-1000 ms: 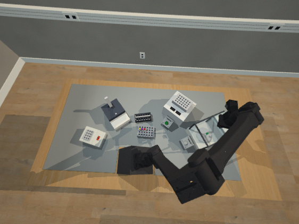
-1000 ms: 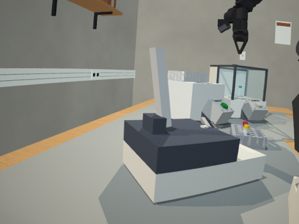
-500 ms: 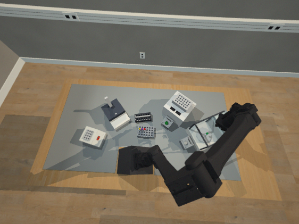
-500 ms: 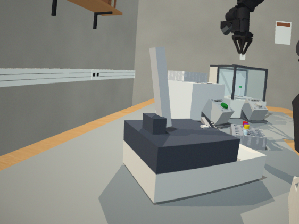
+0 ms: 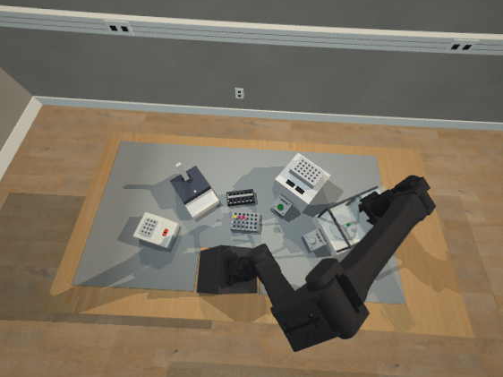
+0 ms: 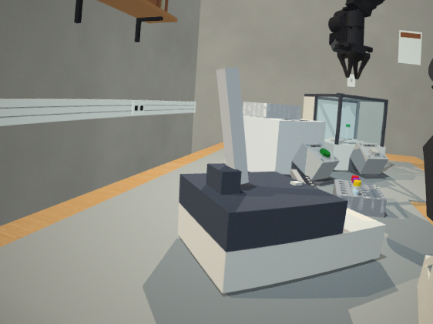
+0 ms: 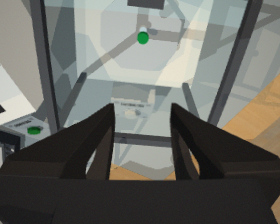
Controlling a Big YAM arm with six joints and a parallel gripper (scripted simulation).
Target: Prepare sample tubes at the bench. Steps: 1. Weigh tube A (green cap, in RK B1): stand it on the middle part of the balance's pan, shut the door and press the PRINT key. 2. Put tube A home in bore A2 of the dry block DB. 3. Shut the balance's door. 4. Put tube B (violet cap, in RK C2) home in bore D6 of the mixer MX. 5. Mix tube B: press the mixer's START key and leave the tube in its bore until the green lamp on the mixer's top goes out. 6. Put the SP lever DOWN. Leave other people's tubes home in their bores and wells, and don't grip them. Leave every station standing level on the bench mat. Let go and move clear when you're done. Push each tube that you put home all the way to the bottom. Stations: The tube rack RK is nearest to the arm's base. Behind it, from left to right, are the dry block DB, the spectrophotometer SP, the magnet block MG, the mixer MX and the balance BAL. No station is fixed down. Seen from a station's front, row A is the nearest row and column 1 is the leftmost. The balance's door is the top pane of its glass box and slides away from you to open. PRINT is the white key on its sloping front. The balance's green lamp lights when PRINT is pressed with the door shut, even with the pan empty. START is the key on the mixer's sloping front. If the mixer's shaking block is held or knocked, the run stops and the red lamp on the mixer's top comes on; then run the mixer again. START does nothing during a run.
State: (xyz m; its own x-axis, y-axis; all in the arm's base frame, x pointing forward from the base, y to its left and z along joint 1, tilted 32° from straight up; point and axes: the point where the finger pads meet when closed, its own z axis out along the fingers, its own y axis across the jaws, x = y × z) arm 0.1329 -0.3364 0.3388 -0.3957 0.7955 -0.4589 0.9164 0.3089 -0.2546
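My hand is 20 cm above the eight-sided pan and 1 cm to the right of it. Also, from my hand: print key (21 cm below, 15 cm to the left, 4 cm behind); balance door (8 cm to the right, 7 cm below, 3 cm ahead); mixer block (24 cm ahead, 13 cm to the left, 12 cm below).
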